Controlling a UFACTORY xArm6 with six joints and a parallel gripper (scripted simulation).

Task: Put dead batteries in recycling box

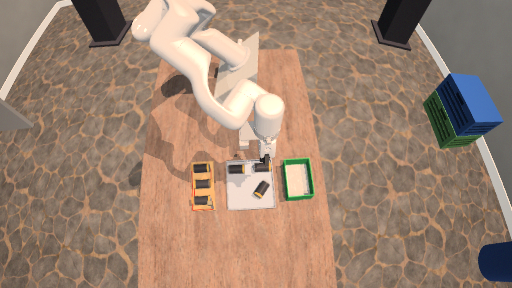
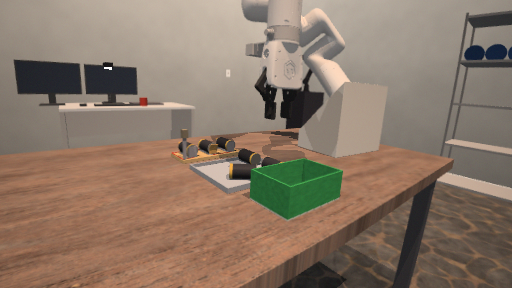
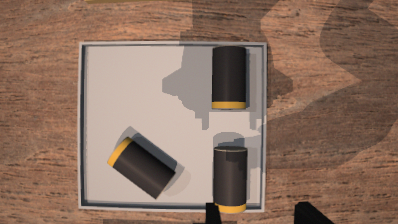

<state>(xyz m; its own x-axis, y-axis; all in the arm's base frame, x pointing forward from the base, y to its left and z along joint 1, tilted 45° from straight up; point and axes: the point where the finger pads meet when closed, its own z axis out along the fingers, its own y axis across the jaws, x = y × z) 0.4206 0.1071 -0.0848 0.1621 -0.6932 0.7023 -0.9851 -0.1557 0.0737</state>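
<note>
Right now my hand is 14 cm to the right of the green recycling box, 14 cm above it and 4 cm short of it. Also, from my hand: grey tray: 15 cm below, 7 cm ahead, 4 cm to the right.
</note>
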